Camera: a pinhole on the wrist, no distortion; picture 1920 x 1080 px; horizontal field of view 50.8 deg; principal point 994.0 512.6 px. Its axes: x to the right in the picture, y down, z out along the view. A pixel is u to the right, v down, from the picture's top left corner.
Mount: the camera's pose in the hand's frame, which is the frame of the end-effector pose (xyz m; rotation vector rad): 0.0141 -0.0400 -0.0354 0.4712 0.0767 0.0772
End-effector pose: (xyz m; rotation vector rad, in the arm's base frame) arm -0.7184 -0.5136 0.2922 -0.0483 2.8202 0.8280
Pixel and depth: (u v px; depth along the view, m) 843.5 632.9 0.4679
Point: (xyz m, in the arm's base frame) -0.6463 -0.4935 -0.1586
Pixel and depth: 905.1 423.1 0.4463
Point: -0.6667 -0.5418 -0.1440
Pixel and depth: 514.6 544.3 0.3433
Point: -0.6155 -0.5318 -0.0330
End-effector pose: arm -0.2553 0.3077 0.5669 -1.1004 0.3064 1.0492
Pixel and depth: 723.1 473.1 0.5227
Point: -0.1392 0.6468 0.9403
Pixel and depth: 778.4 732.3 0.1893
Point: -0.2006 0.4273 0.6901
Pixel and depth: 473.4 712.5 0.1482
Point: -0.2106 0.3844 0.6797
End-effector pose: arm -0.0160 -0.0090 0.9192 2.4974 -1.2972 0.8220
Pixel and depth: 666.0 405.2 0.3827
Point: 0.2821 0.0120 0.6831
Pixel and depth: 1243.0 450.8 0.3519
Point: 0.2918 -0.0644 0.7619
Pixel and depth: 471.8 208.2 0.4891
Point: 0.3681 0.0757 0.6004
